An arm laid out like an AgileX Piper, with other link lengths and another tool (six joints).
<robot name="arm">
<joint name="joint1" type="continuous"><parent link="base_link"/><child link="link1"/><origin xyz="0 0 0.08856"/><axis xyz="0 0 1"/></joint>
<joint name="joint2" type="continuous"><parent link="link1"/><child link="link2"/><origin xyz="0 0 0"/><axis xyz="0 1 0"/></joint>
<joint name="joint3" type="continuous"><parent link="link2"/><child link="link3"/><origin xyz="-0.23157 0 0.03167"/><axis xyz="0 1 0"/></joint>
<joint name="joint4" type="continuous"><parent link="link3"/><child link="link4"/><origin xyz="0.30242 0 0.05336"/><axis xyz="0.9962 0 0.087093"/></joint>
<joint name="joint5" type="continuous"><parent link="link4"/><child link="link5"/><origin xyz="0 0 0"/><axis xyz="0 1 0"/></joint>
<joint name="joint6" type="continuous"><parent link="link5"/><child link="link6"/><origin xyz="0.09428 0 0.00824"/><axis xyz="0.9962 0 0.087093"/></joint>
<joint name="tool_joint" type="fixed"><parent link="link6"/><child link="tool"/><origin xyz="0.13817 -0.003 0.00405" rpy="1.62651 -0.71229 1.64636"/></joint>
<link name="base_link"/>
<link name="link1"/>
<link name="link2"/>
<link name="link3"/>
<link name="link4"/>
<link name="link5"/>
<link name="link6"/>
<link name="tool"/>
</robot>
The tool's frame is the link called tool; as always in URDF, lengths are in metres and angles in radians. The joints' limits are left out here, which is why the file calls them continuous.
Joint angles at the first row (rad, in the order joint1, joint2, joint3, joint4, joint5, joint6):
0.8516, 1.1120, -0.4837, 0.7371, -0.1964, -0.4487
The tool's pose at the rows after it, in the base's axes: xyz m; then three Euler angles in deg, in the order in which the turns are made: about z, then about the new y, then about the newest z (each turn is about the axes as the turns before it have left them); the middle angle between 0 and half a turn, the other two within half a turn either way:
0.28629 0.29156 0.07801 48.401 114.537 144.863
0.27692 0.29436 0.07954 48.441 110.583 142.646
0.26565 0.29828 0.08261 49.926 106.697 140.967
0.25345 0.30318 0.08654 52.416 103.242 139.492
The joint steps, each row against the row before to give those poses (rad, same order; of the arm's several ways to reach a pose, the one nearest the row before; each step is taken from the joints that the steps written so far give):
0.0599, -0.0030, 0.0579, -0.0681, -0.1343, 0.0637
0.0476, -0.0015, 0.0567, -0.0871, -0.1275, 0.0776
0.0329, -0.0012, 0.0517, -0.1011, -0.1091, 0.0824
0.0183, 0.0002, 0.0425, -0.1075, -0.0897, 0.0769

